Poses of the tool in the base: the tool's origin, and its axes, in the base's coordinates. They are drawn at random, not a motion.
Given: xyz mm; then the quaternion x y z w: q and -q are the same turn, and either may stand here.
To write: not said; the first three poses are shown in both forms.
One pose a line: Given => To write
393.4 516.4 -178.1 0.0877 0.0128 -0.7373 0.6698 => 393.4 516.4 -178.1 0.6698 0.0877 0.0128 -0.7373
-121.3 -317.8 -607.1 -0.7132 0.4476 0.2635 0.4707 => -121.3 -317.8 -607.1 0.4707 -0.7132 0.4476 0.2635
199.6 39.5 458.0 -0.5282 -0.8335 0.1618 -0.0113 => 199.6 39.5 458.0 0.0113 0.5282 0.8335 -0.1618
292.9 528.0 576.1 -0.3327 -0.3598 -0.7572 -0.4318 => 292.9 528.0 576.1 0.4318 0.3327 0.3598 0.7572
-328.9 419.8 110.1 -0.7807 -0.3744 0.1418 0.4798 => -328.9 419.8 110.1 0.4798 -0.7807 -0.3744 0.1418
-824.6 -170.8 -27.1 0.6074 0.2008 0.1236 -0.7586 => -824.6 -170.8 -27.1 0.7586 -0.6074 -0.2008 -0.1236
